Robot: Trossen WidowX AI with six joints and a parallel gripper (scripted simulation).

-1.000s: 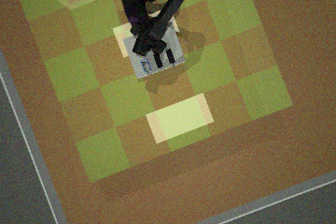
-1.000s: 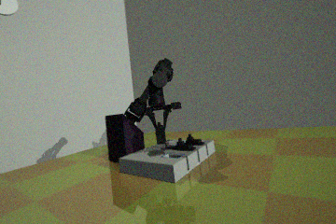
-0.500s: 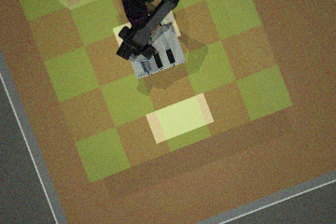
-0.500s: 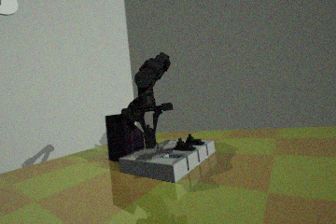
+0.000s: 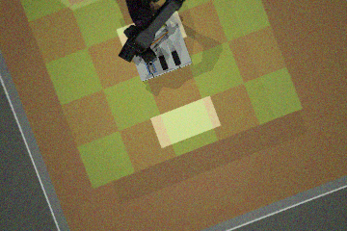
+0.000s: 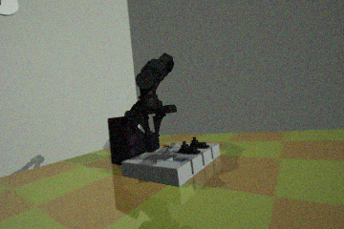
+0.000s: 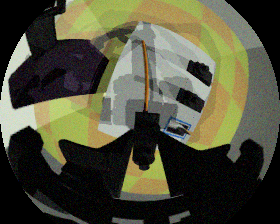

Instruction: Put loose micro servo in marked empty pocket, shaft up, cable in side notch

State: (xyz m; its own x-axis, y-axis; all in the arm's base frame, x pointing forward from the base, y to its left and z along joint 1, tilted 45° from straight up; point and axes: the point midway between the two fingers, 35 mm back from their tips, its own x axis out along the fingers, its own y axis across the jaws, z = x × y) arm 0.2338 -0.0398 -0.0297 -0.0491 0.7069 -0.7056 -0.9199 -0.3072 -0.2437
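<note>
The robot deck is 20 mm behind my gripper tip, 70 mm to the left of it and 100 mm below it.
</note>
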